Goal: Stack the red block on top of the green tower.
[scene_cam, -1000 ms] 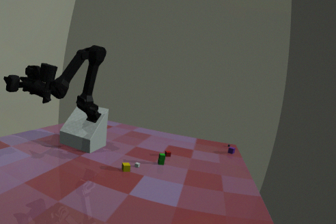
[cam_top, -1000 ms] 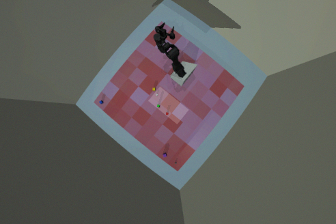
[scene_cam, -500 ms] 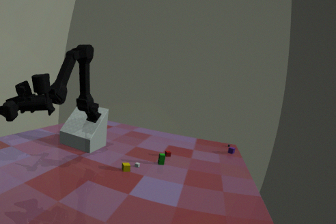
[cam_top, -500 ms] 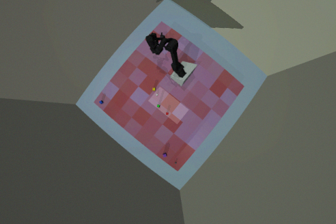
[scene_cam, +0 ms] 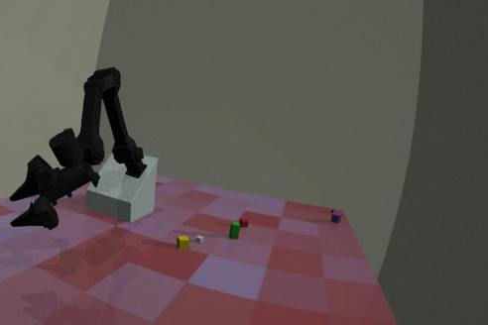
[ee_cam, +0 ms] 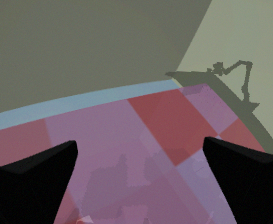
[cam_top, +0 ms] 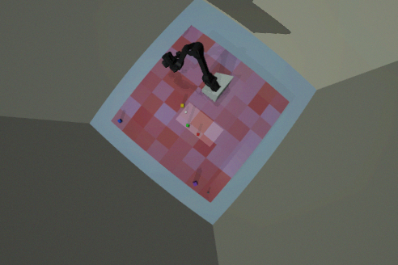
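Now: gripper tip 650 mm to the right of the red block, 380 mm short of it and 110 mm above it. Also, from my gripper tip: blue cube (800 mm ahead, 110 mm below, 10 mm to the right); then yellow cube (360 mm to the left, 270 mm ahead, 110 mm below); then small white cube (430 mm to the left, 300 mm ahead, 110 mm below).
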